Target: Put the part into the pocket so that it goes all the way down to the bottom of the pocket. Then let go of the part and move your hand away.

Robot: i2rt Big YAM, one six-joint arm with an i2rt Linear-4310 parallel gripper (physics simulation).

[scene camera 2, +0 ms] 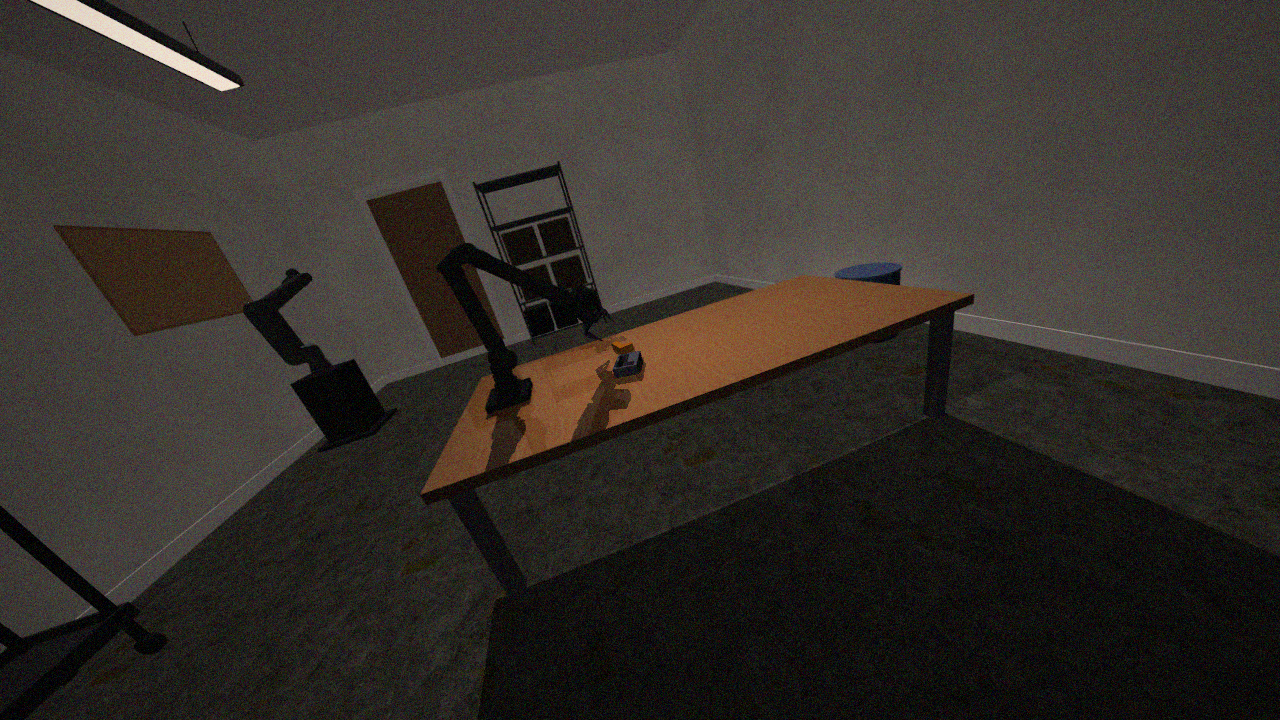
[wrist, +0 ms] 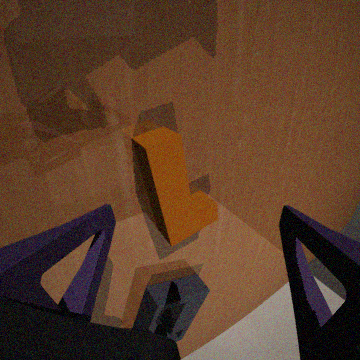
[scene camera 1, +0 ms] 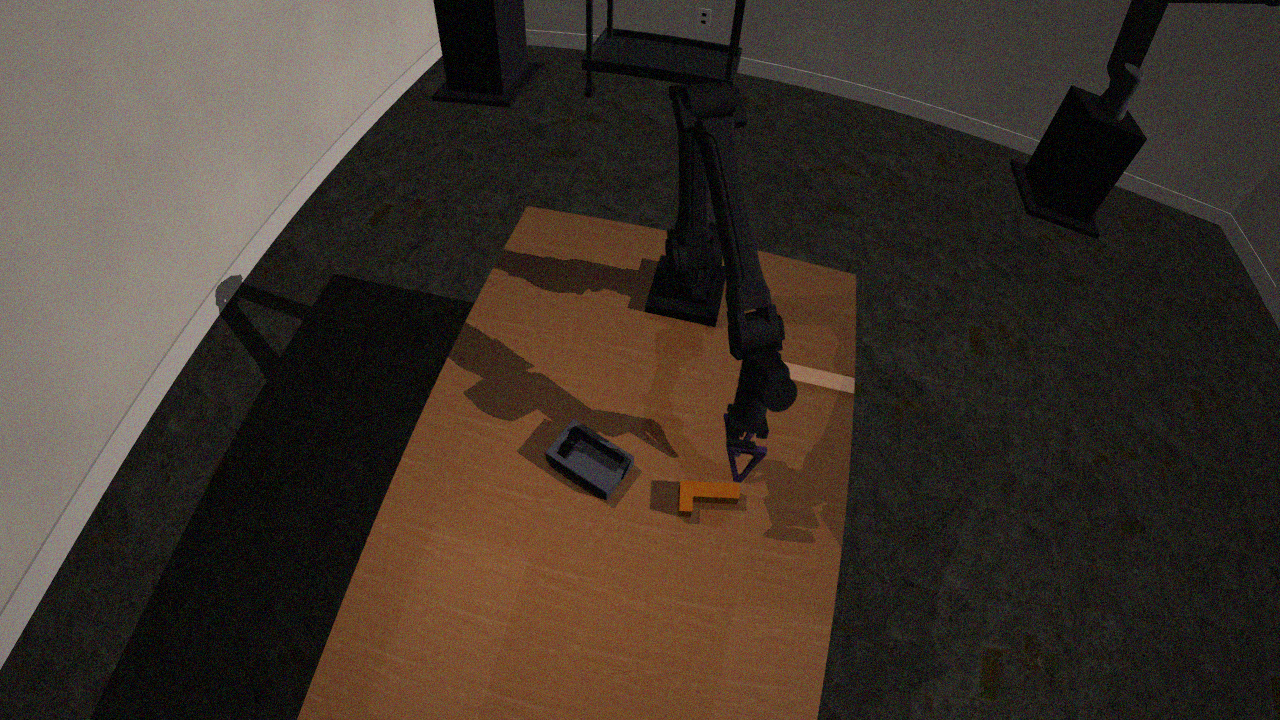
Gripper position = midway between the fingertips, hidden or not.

Observation:
The gripper (scene camera 1: 736,468) is open and holds nothing. Also in view: an orange L-shaped block (scene camera 1: 689,491). Further things: a pocket tray (scene camera 1: 598,464).
The orange L-shaped block also shows in the wrist view (wrist: 178,214). The gripper shows as well in the wrist view (wrist: 194,214). The pocket tray is seen too in the wrist view (wrist: 167,308).

